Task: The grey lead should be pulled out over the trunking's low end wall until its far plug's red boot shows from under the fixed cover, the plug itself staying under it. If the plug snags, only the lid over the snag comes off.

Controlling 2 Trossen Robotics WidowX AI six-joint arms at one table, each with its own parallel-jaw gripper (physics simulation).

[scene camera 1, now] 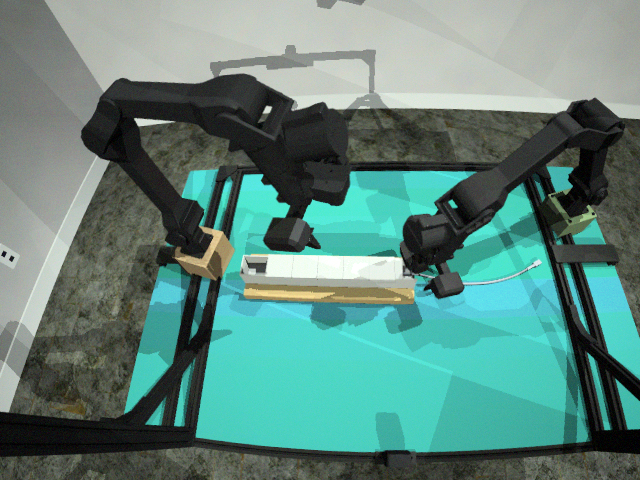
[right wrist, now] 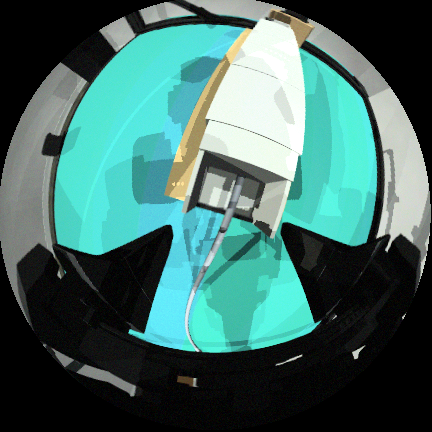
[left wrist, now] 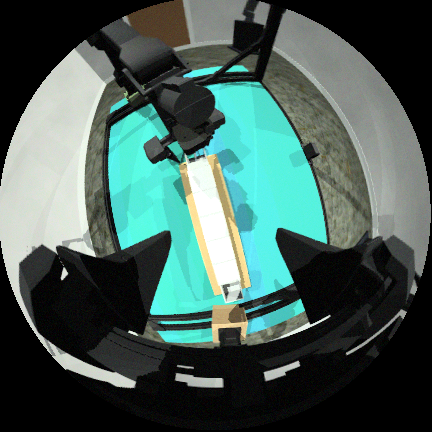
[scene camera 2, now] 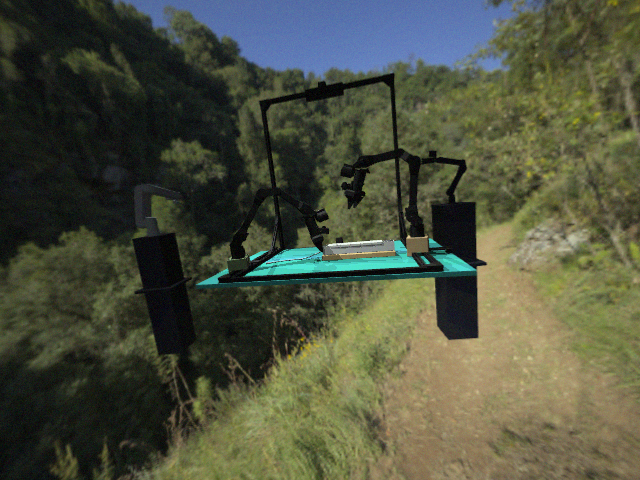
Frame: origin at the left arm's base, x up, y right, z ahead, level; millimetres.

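Seen in the pictures: left gripper, fingertip midpoint: (scene camera 1: 326,226) (left wrist: 224,235) (scene camera 2: 351,208); right gripper, fingertip midpoint: (right wrist: 228,229) (left wrist: 192,152) (scene camera 2: 321,251); left arm's base, origin of the base link: (scene camera 1: 196,244) (left wrist: 228,333) (scene camera 2: 417,236); right arm's base, origin of the base link: (scene camera 1: 572,205) (left wrist: 134,89) (scene camera 2: 238,257).
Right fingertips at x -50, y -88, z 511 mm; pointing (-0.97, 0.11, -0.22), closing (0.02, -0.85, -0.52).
Observation:
Offsets run from my right fingertips to a thing's middle. "spot": to the spot under its first point.
The white trunking @(dx -6, dy +54, dz -198 mm) (scene camera 1: 289,282) (scene camera 2: 361,248) (left wrist: 215,215) (right wrist: 260,100) lies on a wooden base with several white lids in a row on top. The grey lead (scene camera 1: 491,282) (right wrist: 200,275) comes out of its open end near the right arm and curves across the table to a pale plug @(dx -40, dy -120, dz +299 mm) (scene camera 1: 536,263). The far plug and red boot do not show. My right gripper (scene camera 1: 424,280) (scene camera 2: 319,249) (right wrist: 228,229) is open beside that end, with the lead running between its spread fingers in the right wrist view, not gripped. My left gripper (scene camera 1: 317,232) (scene camera 2: 352,205) (left wrist: 224,235) is open and empty, above the trunking.
The wooden base (scene camera 1: 330,293) (right wrist: 180,182) extends along the trunking. At the trunking's left end in scene camera 1 is an uncovered compartment @(spot: dx -11, dy +74, dz -375 mm) (scene camera 1: 255,264). A tan block (scene camera 1: 209,255) and a green block (scene camera 1: 568,217) carry the arm bases. Black frame rails border the table.

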